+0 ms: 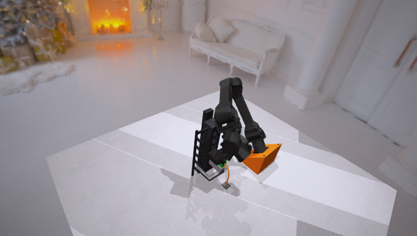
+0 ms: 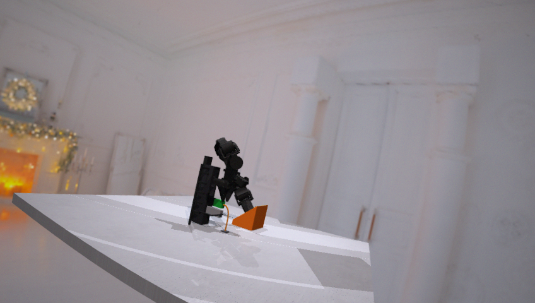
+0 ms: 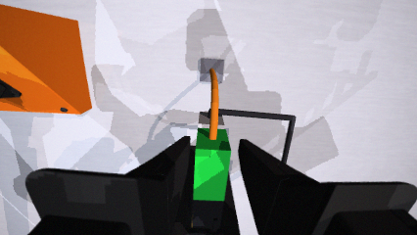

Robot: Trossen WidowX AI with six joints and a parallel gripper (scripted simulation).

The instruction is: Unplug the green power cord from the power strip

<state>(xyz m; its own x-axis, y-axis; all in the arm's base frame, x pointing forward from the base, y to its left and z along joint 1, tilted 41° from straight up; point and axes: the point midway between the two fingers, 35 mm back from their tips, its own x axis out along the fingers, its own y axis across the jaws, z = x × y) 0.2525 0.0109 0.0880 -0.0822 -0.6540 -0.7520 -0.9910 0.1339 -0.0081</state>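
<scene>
Right now the green plug is 5 cm to the right of my gripper tip and 1 cm below it.
</scene>
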